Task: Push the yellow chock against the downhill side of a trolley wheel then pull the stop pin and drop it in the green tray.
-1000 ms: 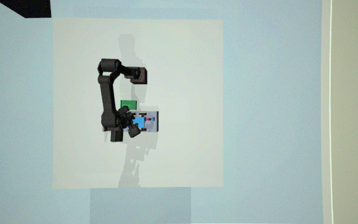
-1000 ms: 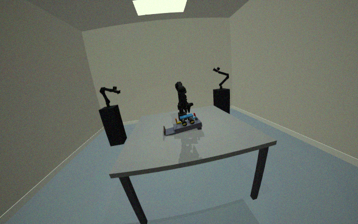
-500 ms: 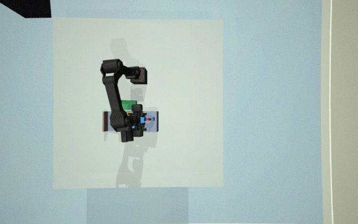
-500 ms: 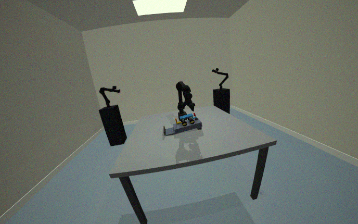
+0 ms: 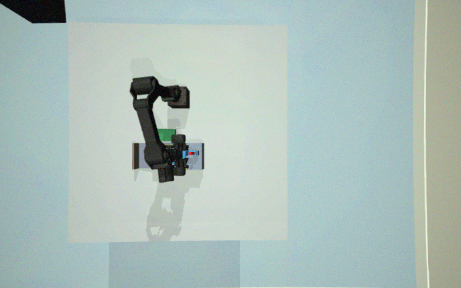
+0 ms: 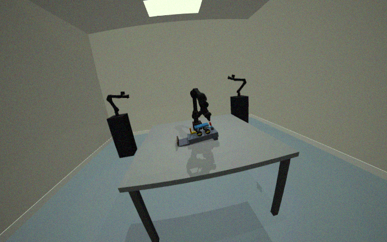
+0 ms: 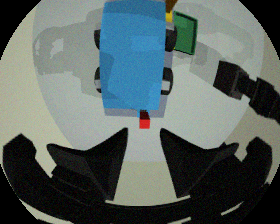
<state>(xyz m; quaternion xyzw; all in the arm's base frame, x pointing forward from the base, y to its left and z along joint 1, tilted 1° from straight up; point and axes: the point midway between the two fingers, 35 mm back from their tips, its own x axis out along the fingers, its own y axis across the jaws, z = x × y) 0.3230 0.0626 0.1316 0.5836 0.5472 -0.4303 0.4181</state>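
Right now the red-headed stop pin is 2 cm to the left of my gripper tip and 6 cm below it. Round my gripper tip: yellow chock (4 cm behind, 17 cm to the right, 10 cm below); then grey ramp (1 cm ahead, 9 cm to the right, 14 cm below); then blue trolley (1 cm ahead, 8 cm to the right, 7 cm below).
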